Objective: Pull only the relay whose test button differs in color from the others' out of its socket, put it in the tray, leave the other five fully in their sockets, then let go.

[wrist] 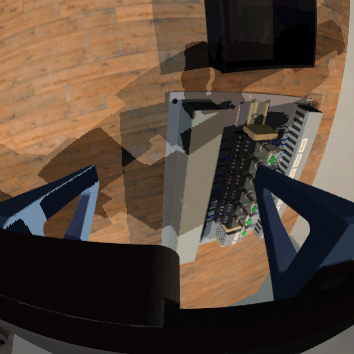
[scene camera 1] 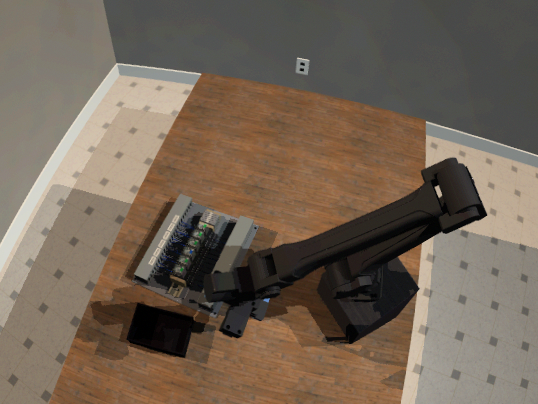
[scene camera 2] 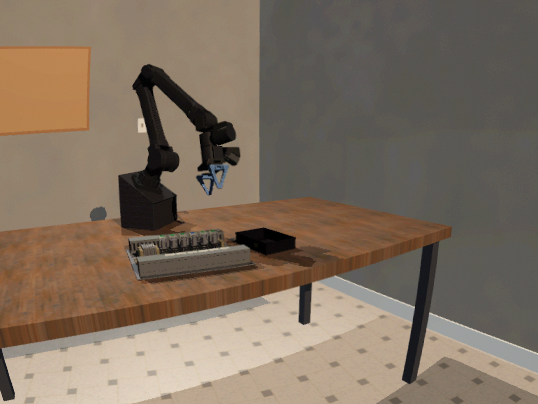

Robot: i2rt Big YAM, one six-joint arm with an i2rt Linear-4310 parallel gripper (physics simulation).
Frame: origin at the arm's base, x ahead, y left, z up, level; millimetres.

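Seen in the pictures: gripper, fingertip midpoint: [wrist: 175,173] [scene camera 2: 214,192]; arm's base, link origin: [scene camera 1: 366,276] [scene camera 2: 146,185].
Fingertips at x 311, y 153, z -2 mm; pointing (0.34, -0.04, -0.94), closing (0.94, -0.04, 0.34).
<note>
Offsets run from my fingertips to a thing's top centre.
The relay with the blue test button @[149 mm right, 165 mm ahead, 85 mm down] [scene camera 1: 190,252] [scene camera 2: 193,240] stands in the row of six on the panel [scene camera 1: 218,311] [scene camera 2: 134,267] [wrist: 172,150], with green-buttoned relays @[239 mm right, 154 mm ahead, 85 mm down] [scene camera 1: 204,227] @[89 mm right, 172 mm ahead, 85 mm down] [scene camera 1: 182,269] [wrist: 271,159] on both sides. All six appear upright in their sockets. In the wrist view the right finger covers part of the row, and the blue button does not show. The black tray @[84 mm left, 176 mm ahead, 119 mm down] [scene camera 1: 157,348] [scene camera 2: 275,245] [wrist: 215,35] stands beside the panel's end and looks empty. My gripper [scene camera 2: 214,190] [wrist: 175,173] is open and empty, high above the table by the panel's inner side.
Two long grey wiring ducts @[189 mm right, 261 mm ahead, 111 mm down] [scene camera 1: 165,235] [scene camera 2: 195,261] @[165 mm right, 62 mm ahead, 111 mm down] [wrist: 200,190] flank the relay row. A tan end block @[70 mm right, 175 mm ahead, 114 mm down] [wrist: 261,132] and a pale terminal block @[282 mm right, 149 mm ahead, 107 mm down] [scene camera 1: 210,216] [scene camera 2: 148,249] sit at the row's ends. The arm's black base [scene camera 1: 370,305] [scene camera 2: 147,205] stands on the wooden table.
</note>
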